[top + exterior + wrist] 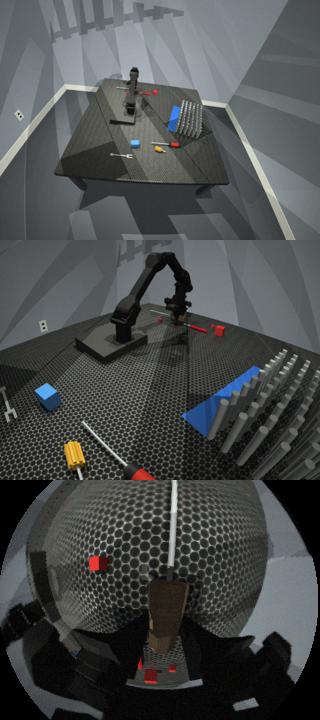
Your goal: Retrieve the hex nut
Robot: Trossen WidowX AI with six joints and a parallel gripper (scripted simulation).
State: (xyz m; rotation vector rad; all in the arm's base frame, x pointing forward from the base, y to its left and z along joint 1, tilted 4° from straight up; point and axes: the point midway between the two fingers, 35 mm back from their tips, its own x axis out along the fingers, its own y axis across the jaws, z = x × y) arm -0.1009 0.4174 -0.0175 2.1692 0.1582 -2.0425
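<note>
My gripper tip is 110 mm short of the red-handled tool and 20 mm to the left of it. Also, from my gripper tip: blue taped strip: 540 mm ahead, 310 mm to the right; then hex nut: 700 mm ahead, 360 mm to the right; then blue cube: 750 mm to the right, 250 mm ahead, 10 mm above.
</note>
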